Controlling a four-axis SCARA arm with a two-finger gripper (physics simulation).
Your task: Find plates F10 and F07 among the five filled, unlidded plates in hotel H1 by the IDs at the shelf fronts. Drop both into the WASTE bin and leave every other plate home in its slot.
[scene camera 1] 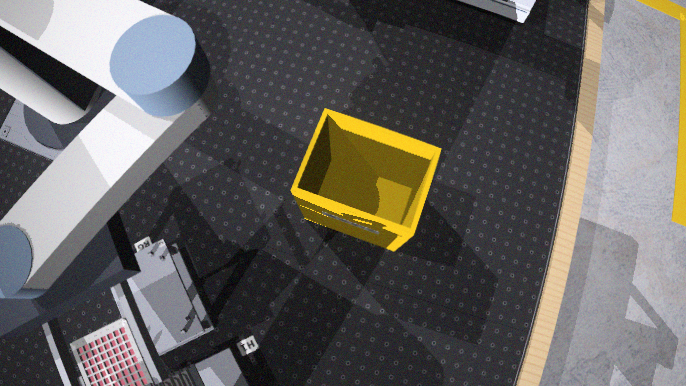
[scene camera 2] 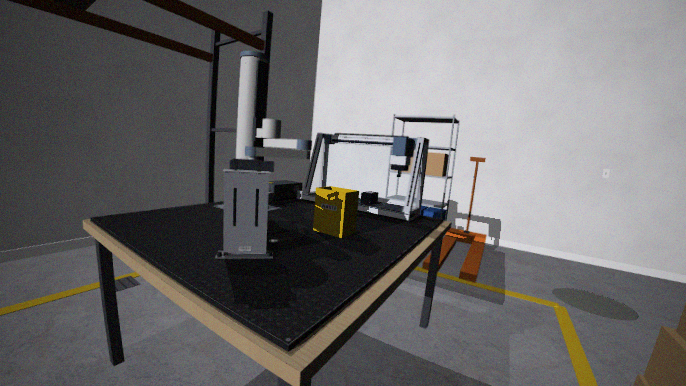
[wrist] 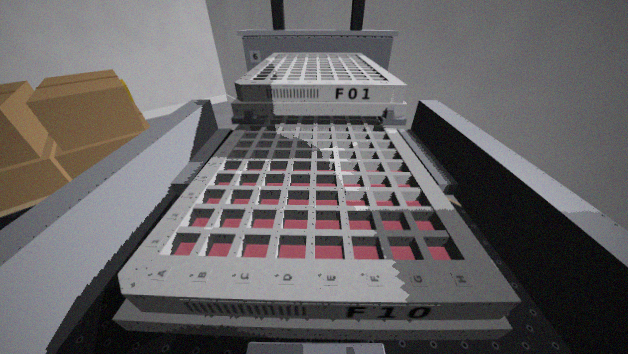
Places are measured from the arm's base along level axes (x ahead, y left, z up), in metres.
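Pixels of known places: gripper, fingertip midpoint: (wrist: 314, 119); arm's base, link origin: (scene camera 1: 76, 95).
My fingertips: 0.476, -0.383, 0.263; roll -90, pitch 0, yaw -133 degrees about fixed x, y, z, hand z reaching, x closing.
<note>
For each thing: its top centre in the pictures, then the offset to it from my fingertips, as dx, dy, dz. "spot": a spot on its surface instead.
- plate F10, top centre: (wrist: 314, 144) (scene camera 1: 116, 380) -0.017, +0.016, -0.002
- plate F01, top centre: (wrist: 318, 63) +0.045, -0.045, +0.016
- hotel H1, surface spot: (wrist: 320, 34) spot: +0.090, -0.091, +0.031
- yellow WASTE bin, top centre: (scene camera 1: 367, 168) (scene camera 2: 337, 189) +0.170, +0.357, -0.050
- H1 label, surface spot: (scene camera 1: 247, 345) spot: +0.070, +0.066, -0.249
My gripper (wrist: 314, 119) is shut on plate F10 (wrist: 280, 280) (scene camera 1: 107, 357), with one grey finger along each long side. The plate is level, its wells show pink and its ID faces the wrist camera. Its far edge lies just before and below the shelf under plate F01 (wrist: 320, 93); whether it is still partly inside the slot I cannot tell. F01 sits in hotel H1 (wrist: 320, 34). The yellow WASTE bin (scene camera 1: 385, 132) (scene camera 2: 327, 217) stands upright on the table, and no plate shows inside it. F07 does not show.
The RG stand (scene camera 1: 175, 300) is beside the held plate in scene camera 1, and the H1 label (scene camera 1: 247, 345) is to its right. The white arm link (scene camera 1: 100, 185) passes above. A gantry machine (scene camera 2: 362, 137) stands behind the bin. Cardboard boxes (wrist: 85, 117) are at left in the wrist view.
</note>
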